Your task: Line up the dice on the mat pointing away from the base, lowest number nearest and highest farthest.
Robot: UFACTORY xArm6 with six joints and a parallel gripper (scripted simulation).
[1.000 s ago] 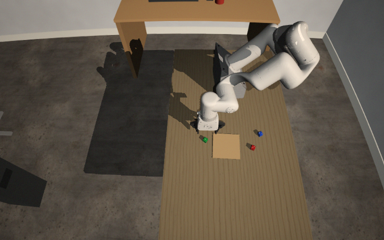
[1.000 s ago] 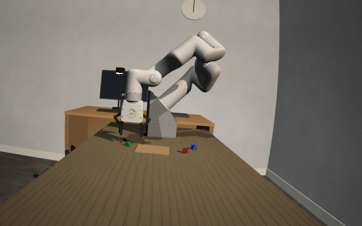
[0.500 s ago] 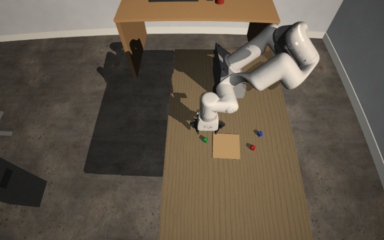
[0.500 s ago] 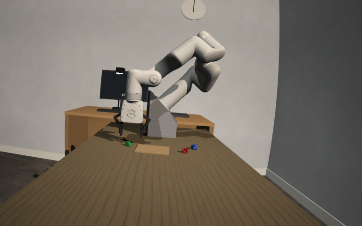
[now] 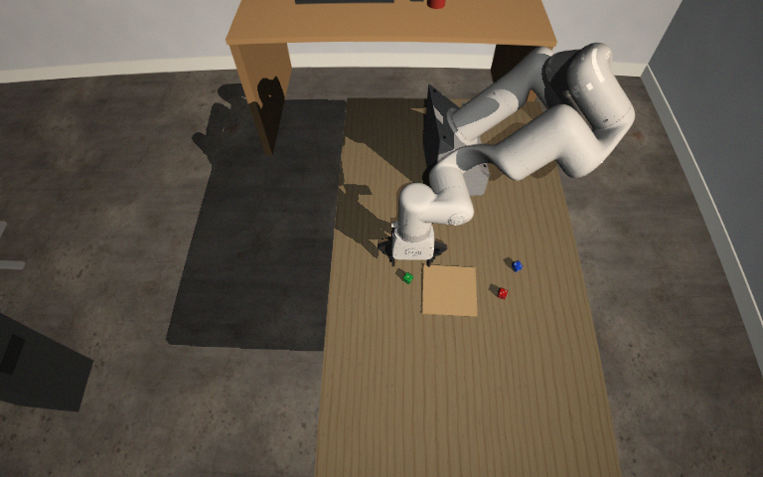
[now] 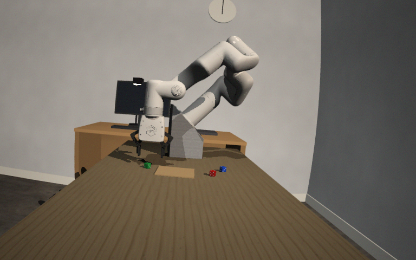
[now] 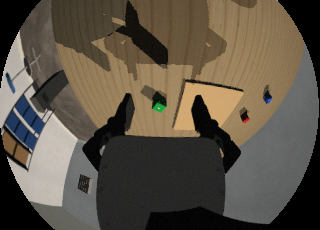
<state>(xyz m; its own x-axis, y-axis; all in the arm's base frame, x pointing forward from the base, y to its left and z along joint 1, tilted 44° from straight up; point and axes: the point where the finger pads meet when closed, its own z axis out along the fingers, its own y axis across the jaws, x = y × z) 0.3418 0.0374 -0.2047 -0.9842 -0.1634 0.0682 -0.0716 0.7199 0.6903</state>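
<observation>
Right now the green die is 40 mm below my hand and 30 mm ahead of it. Also, from my hand: red die 240 mm to the left, 60 mm ahead, 40 mm below; tan mat 110 mm to the left, 50 mm below, 50 mm ahead; blue die 290 mm to the left, 40 mm below, 30 mm behind.
</observation>
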